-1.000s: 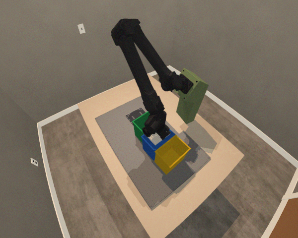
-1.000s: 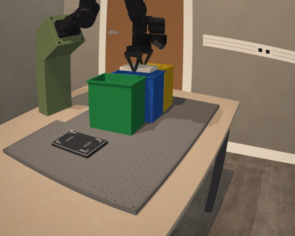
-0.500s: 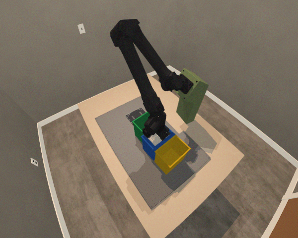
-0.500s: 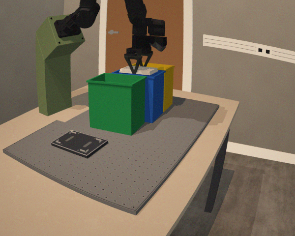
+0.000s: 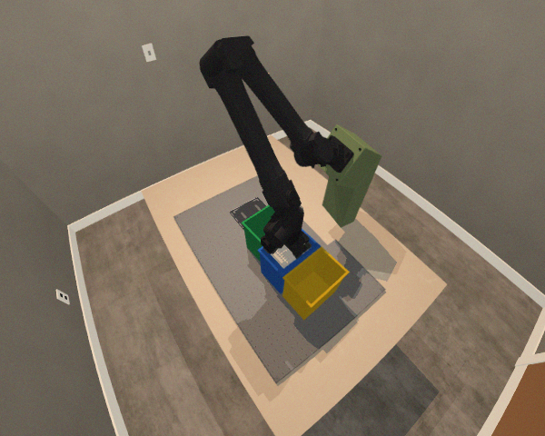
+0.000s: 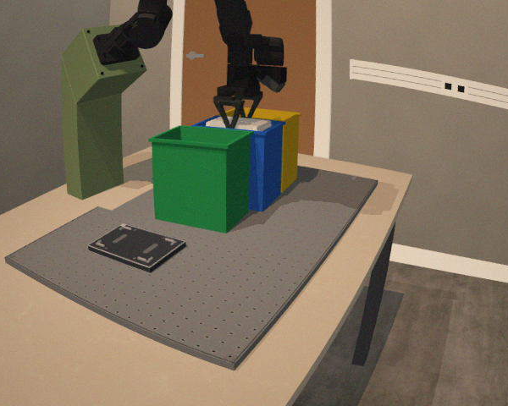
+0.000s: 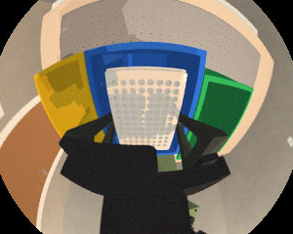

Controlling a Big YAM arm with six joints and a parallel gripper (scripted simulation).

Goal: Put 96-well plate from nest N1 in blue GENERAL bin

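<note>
The white 96-well plate is right at my hand. Round my hand: yellow bin 3 cm behind, 13 cm to the left, 9 cm below; blue bin 9 cm below; green bin 14 cm to the right, 9 cm below.
</note>
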